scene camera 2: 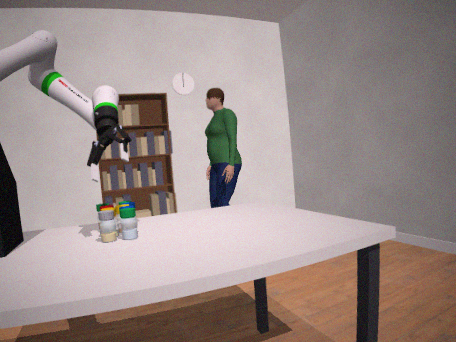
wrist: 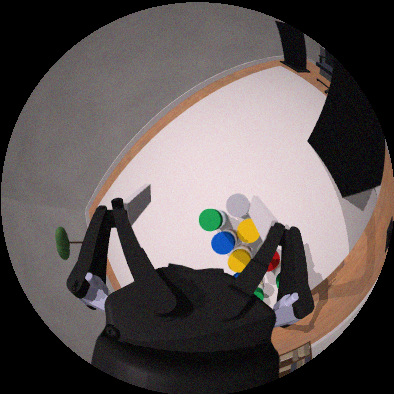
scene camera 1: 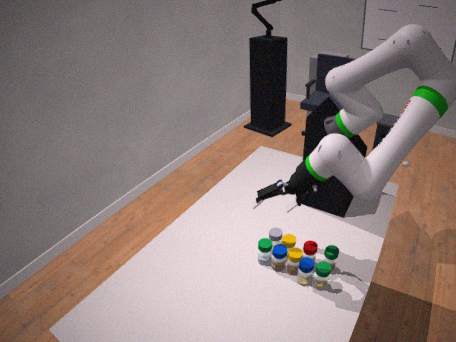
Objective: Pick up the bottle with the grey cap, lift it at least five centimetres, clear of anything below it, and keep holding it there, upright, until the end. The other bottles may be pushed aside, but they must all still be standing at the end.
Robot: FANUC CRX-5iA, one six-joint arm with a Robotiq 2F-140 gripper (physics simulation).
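Places are measured from the arm's base along level axes (x ahead, y left, z up), in millimetres.
Pixels of known places: gripper, fingertip midpoint: (scene camera 2: 109, 170) (wrist: 200, 198) (scene camera 1: 270, 207); arm's base, origin of the base link: (scene camera 1: 335, 132).
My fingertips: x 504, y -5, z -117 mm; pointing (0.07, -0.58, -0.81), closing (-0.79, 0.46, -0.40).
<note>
Ahead of a thing's pixels: the offset from my fingertips to its top centre. Level surfaces: height alone.
The bottle with the grey cap {dx -30, dy +14, dz -137 mm} (scene camera 1: 275, 234) (scene camera 2: 107, 226) (wrist: 238, 205) stands upright on the white table at one corner of a group of bottles. A green-capped bottle {dx +44, dy +17, dz -137 mm} (scene camera 1: 265, 251) (scene camera 2: 128, 225) (wrist: 210, 220) and a yellow-capped bottle {dx -30, dy +77, dz -137 mm} (scene camera 1: 289, 241) (wrist: 248, 230) stand close beside it. My gripper (scene camera 1: 275, 206) (scene camera 2: 110, 163) (wrist: 200, 198) is wide open and empty, tilted, and well above the bottle tops. In the wrist view the grey cap shows close to the right finger's pad.
Blue-capped {dx +37, dy +80, dz -137 mm} (scene camera 1: 279, 257) (wrist: 223, 242), red-capped {dx -49, dy +163, dz -137 mm} (scene camera 1: 310, 248) and several more bottles stand upright in the same group on the table {dz -242 mm} (scene camera 1: 200, 260) (scene camera 2: 240, 235) (wrist: 200, 150). The arm's black pedestal (scene camera 1: 327, 197) (wrist: 350, 135) stands at the table's far end in scene camera 1.
</note>
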